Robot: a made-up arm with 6 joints. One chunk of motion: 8 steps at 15 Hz.
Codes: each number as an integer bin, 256 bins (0 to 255) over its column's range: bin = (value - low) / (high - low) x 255, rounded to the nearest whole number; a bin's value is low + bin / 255 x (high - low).
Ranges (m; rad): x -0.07..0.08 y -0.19..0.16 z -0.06..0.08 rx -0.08..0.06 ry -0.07..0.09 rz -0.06..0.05
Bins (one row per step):
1: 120 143 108 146 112 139
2: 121 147 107 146 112 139
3: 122 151 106 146 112 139
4: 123 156 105 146 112 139
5: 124 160 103 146 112 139
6: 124 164 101 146 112 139
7: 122 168 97 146 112 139
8: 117 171 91 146 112 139
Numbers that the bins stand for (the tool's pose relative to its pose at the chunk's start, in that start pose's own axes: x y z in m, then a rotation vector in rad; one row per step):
1: 0.0006 0.0063 -0.0007 0.0002 0.0003 0.0000
2: 0.0012 0.0118 -0.0013 0.0002 0.0003 0.0000
3: 0.0018 0.0173 -0.0018 0.0002 0.0003 0.0000
4: 0.0024 0.0241 -0.0024 0.0002 0.0003 0.0000
5: 0.0029 0.0296 -0.0035 0.0002 0.0003 0.0000
6: 0.0029 0.0351 -0.0045 0.0002 0.0003 0.0000
7: 0.0018 0.0406 -0.0067 0.0002 0.0003 0.0000
8: -0.0012 0.0447 -0.0100 0.0002 0.0003 0.0000

